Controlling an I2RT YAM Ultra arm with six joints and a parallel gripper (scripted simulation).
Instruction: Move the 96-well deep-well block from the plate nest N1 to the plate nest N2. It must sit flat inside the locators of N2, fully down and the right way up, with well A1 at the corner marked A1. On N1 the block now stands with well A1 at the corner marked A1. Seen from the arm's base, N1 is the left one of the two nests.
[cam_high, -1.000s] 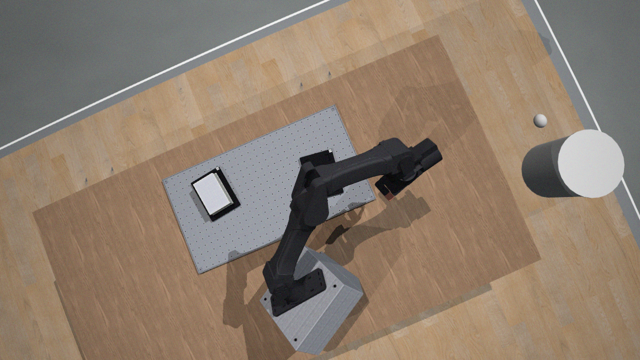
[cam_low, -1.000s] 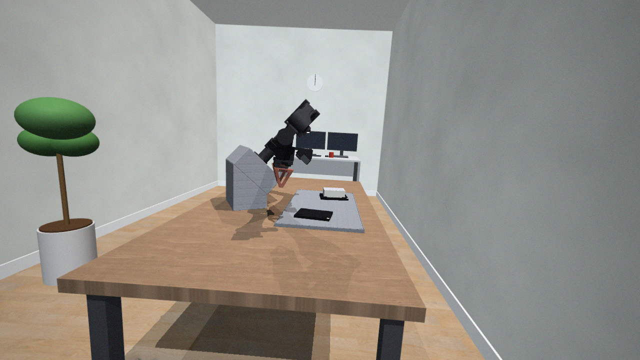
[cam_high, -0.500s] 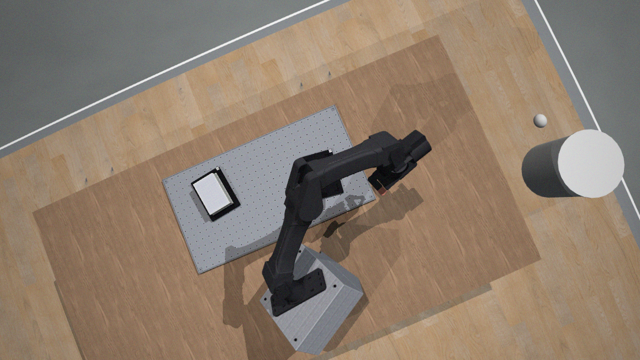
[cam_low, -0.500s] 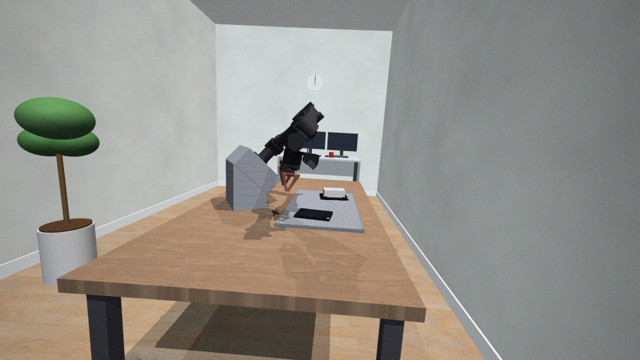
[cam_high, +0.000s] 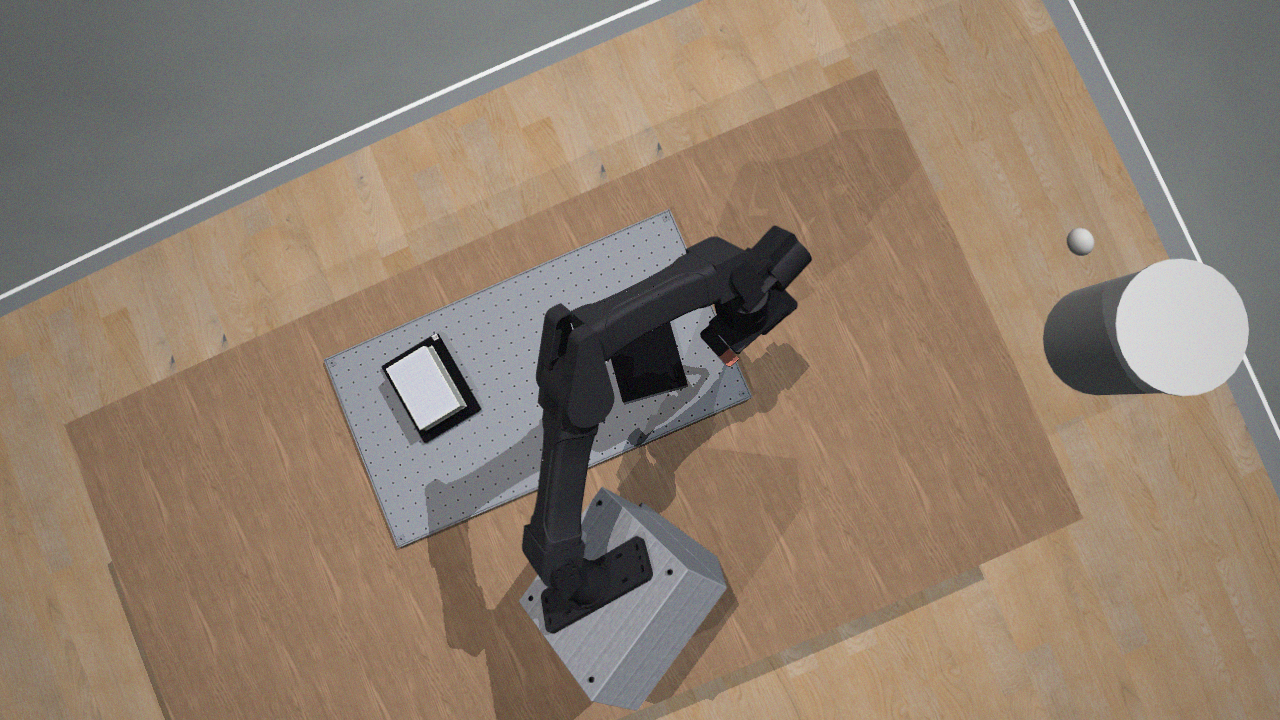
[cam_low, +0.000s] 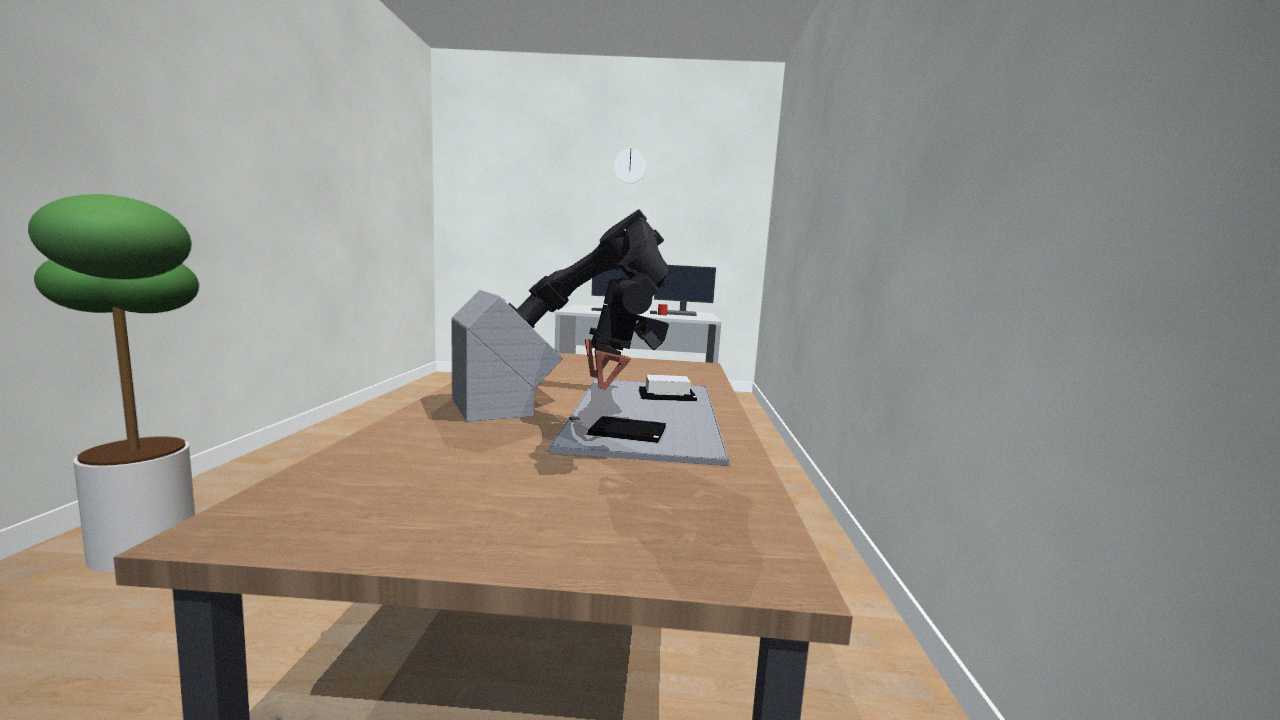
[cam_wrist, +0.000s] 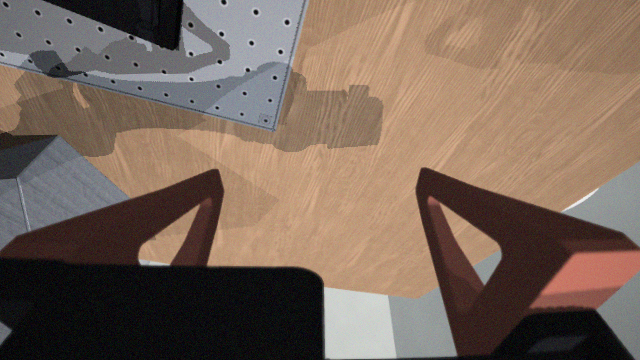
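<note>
Now: hand 560 mm to the right of the white deep-well block, 120 mm above it and 90 mm short of it.
</note>
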